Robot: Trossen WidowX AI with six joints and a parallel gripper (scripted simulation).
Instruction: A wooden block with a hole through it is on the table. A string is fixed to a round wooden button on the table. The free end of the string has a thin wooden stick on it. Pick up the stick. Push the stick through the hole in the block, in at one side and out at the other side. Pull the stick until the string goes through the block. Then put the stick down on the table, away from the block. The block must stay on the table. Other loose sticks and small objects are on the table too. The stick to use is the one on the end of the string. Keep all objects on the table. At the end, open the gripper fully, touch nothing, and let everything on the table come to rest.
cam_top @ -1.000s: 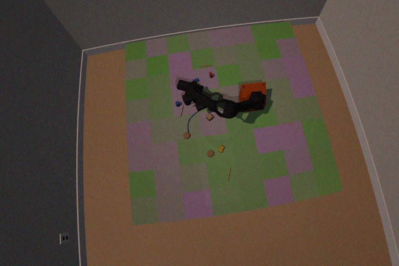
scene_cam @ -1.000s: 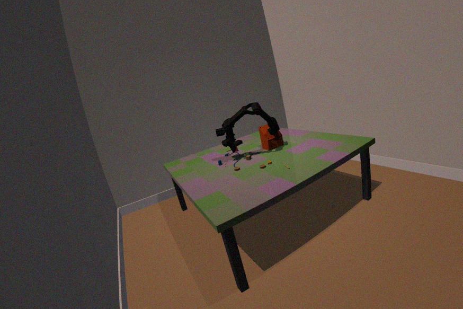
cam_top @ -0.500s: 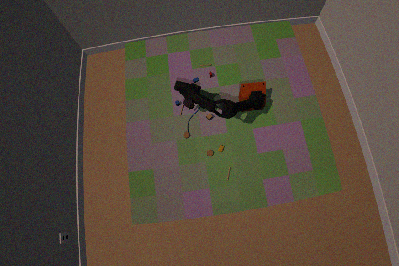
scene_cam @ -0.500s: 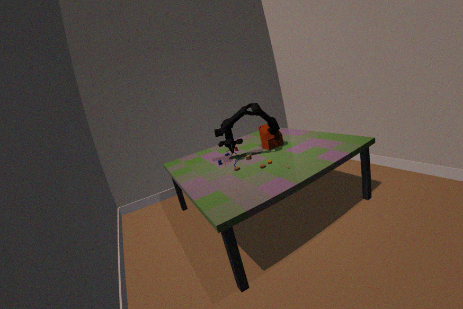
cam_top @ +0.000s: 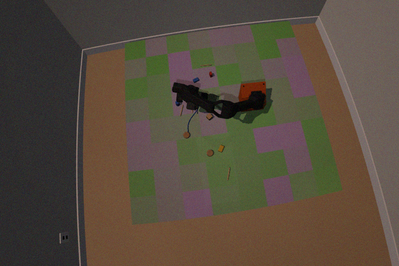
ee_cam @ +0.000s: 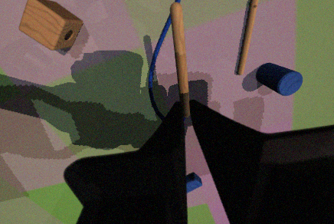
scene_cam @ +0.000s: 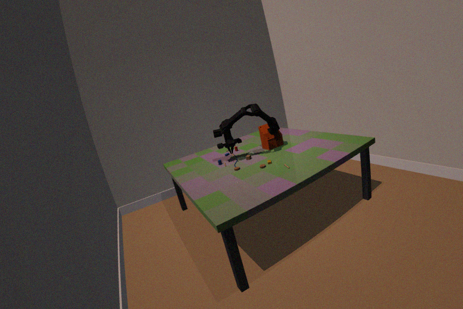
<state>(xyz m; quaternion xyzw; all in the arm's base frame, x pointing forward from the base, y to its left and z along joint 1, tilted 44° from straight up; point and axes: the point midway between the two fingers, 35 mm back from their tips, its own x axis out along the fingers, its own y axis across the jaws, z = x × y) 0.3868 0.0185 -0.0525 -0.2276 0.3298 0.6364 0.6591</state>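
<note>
Now: the thin wooden stick 20 mm to the left of my gripper tip. The rest, counted from my gripper tip: blue block (30 mm behind, 190 mm to the right, 50 mm below); then blue cylinder (100 mm ahead, 20 mm to the right, 40 mm below); then wooden block (90 mm behind, 90 mm to the left, 50 mm below).
</note>
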